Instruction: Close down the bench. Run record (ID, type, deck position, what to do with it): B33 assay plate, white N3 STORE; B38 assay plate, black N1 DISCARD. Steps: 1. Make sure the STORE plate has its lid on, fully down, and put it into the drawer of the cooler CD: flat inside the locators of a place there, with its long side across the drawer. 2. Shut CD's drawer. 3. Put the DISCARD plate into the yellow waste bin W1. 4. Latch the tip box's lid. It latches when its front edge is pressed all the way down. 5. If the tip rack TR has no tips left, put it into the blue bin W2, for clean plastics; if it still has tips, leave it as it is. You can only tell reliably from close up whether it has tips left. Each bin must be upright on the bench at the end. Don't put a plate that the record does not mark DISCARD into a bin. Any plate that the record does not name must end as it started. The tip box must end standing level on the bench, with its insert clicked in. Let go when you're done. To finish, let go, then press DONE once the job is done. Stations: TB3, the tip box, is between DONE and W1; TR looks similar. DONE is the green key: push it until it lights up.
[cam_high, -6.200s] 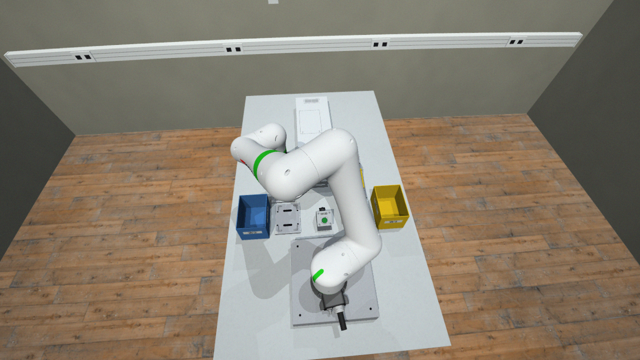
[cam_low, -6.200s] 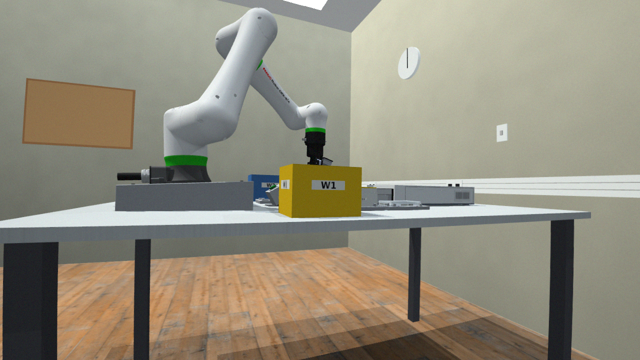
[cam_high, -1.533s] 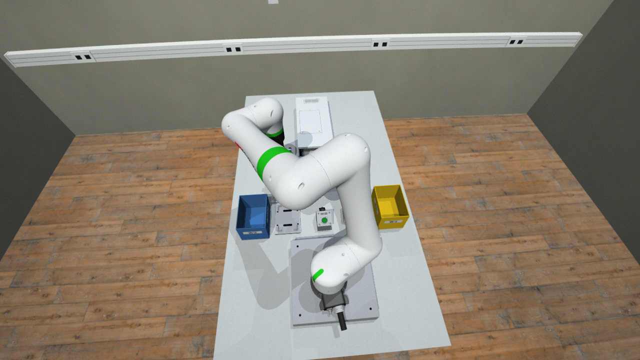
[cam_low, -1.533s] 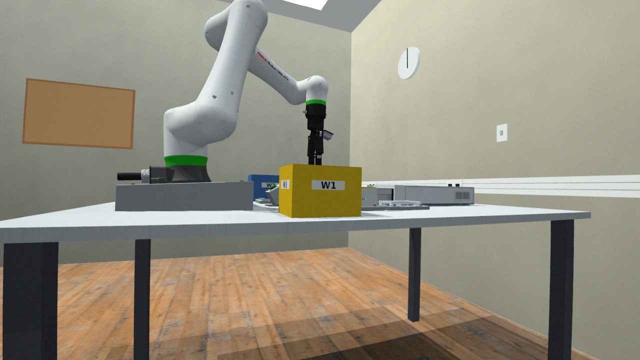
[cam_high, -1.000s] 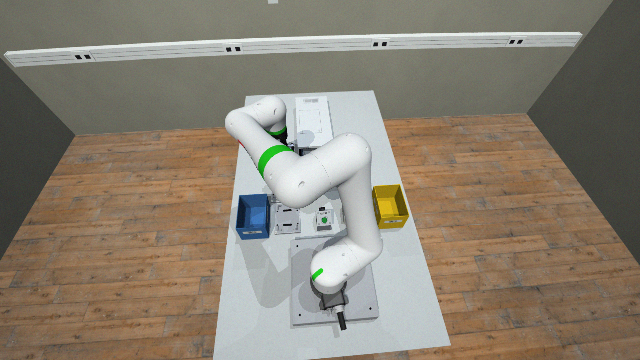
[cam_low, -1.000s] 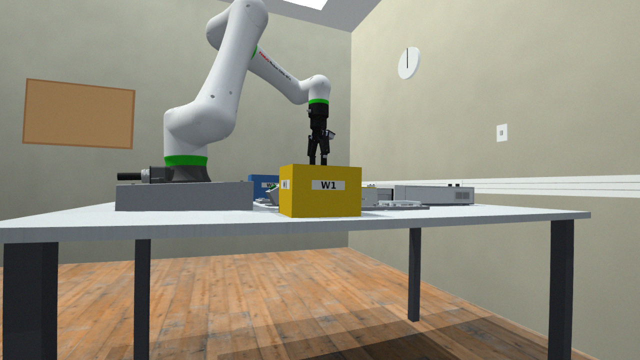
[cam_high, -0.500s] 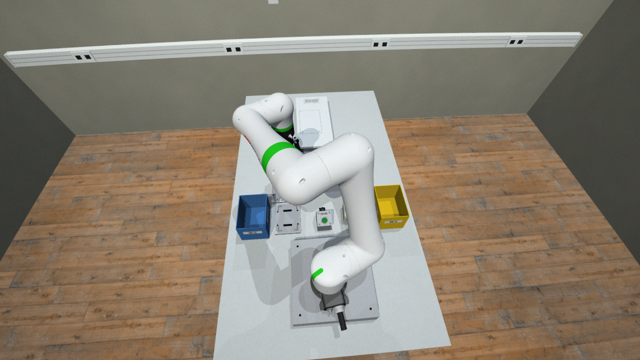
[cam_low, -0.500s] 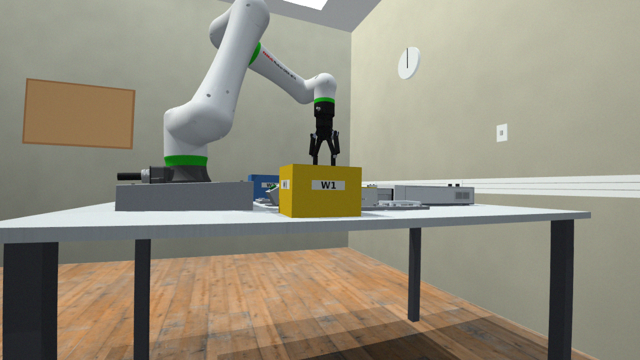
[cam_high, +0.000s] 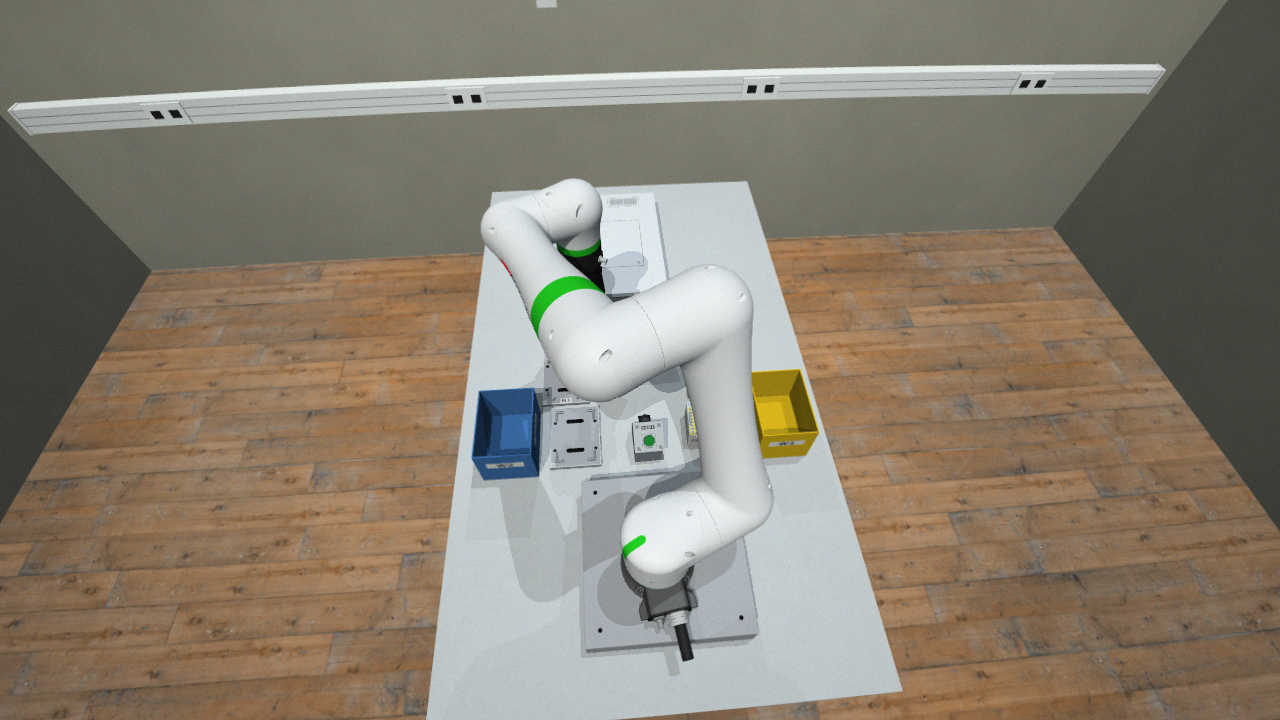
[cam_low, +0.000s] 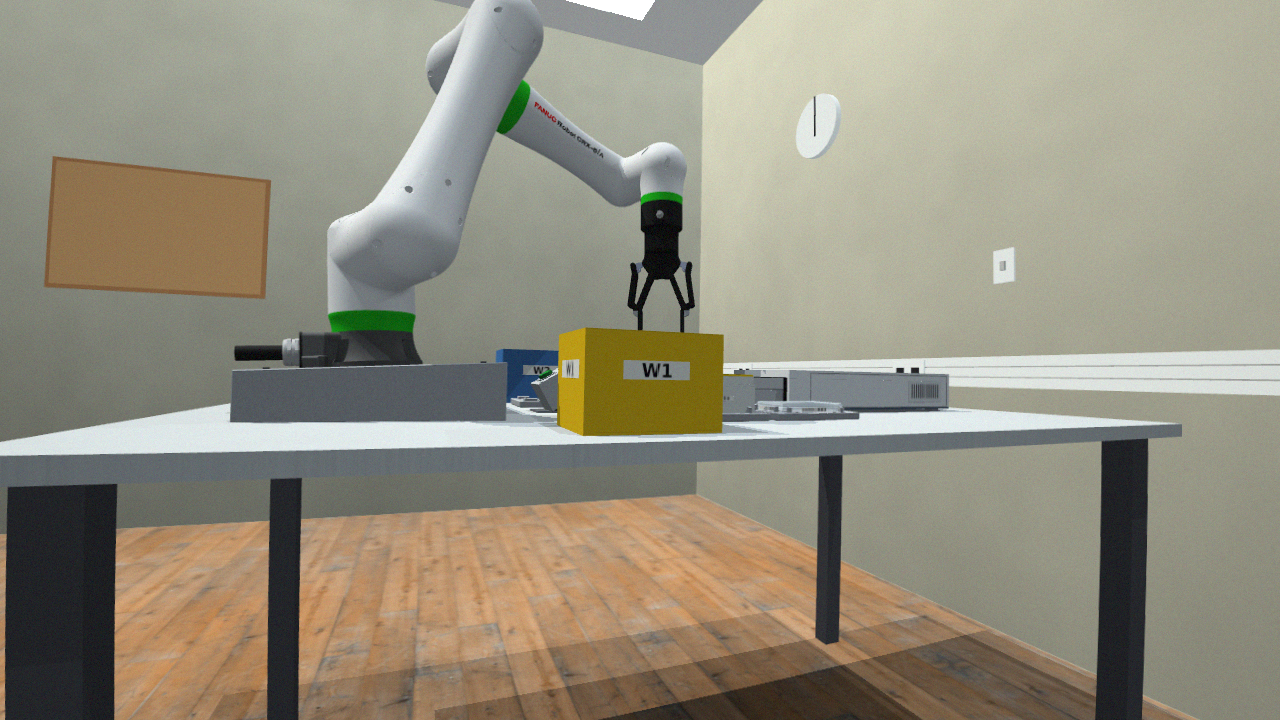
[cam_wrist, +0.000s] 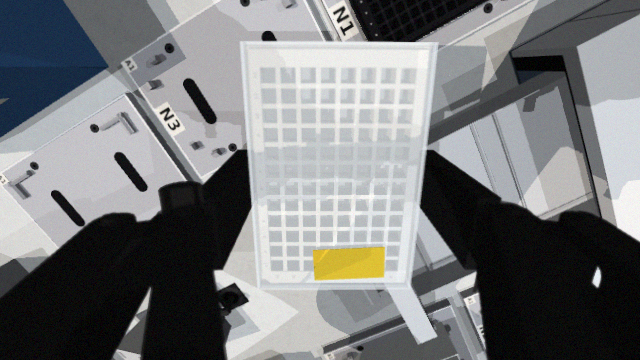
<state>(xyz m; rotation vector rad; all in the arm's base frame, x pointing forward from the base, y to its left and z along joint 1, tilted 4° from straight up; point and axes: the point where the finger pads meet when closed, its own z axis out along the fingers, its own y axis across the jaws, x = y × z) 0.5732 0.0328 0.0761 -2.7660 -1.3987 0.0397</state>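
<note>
The drawer is 90 mm ahead of my hand, 130 mm to the right of it and 130 mm below it. Also, from my hand: N1 label (70 mm ahead, 60 mm to the left, 160 mm below); then clear plate lid (20 mm below); then white plate (20 mm below).
</note>
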